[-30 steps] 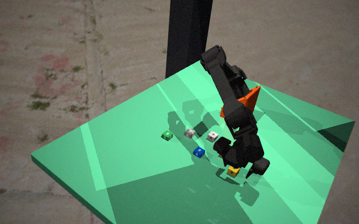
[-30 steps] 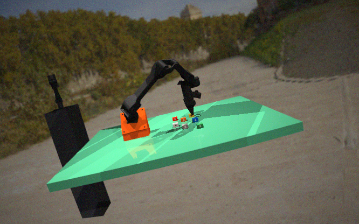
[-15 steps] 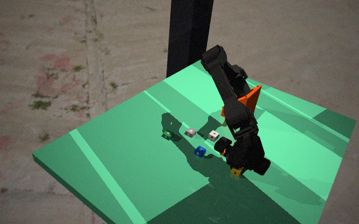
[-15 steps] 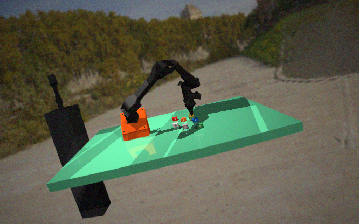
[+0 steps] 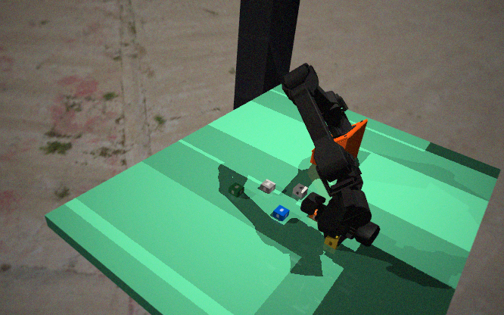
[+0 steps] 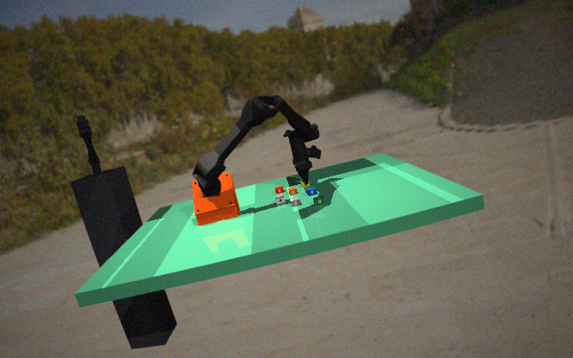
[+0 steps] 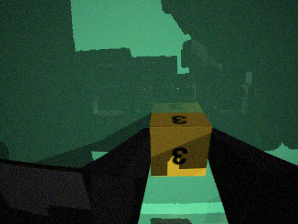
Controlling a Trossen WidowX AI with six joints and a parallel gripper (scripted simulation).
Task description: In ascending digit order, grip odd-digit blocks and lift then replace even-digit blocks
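Right now my gripper tip is 10 mm past the yellow block. The rest, counted from my gripper tip: red block 110 mm behind, 20 mm to the right; blue block 150 mm to the right, 20 mm ahead; orange block 80 mm to the right, 50 mm behind.
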